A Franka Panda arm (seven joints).
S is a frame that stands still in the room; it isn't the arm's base.
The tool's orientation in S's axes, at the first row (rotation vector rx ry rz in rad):
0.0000 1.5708 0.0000
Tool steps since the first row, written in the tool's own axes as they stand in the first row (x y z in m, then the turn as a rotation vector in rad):
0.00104 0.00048 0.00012 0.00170 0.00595 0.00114
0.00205 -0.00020 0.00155 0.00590 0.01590 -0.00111
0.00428 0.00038 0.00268 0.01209 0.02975 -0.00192
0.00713 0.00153 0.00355 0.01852 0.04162 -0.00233
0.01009 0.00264 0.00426 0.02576 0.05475 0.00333
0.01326 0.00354 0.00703 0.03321 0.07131 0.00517
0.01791 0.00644 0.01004 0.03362 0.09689 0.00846
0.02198 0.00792 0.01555 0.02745 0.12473 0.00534
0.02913 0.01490 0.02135 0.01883 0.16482 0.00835
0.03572 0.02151 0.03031 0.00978 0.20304 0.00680
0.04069 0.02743 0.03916 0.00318 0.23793 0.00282
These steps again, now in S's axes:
0.00012 0.00048 -0.00104 0.00114 0.00595 -0.00170
0.00155 -0.00020 -0.00205 -0.00111 0.01590 -0.00590
0.00268 0.00038 -0.00428 -0.00192 0.02975 -0.01209
0.00355 0.00153 -0.00713 -0.00233 0.04162 -0.01852
0.00426 0.00264 -0.01009 0.00333 0.05475 -0.02576
0.00703 0.00354 -0.01326 0.00517 0.07131 -0.03321
0.01004 0.00644 -0.01791 0.00846 0.09689 -0.03362
0.01555 0.00792 -0.02198 0.00534 0.12473 -0.02745
0.02135 0.01490 -0.02913 0.00835 0.16482 -0.01883
0.03031 0.02151 -0.03572 0.00680 0.20304 -0.00978
0.03916 0.02743 -0.04069 0.00282 0.23793 -0.00318

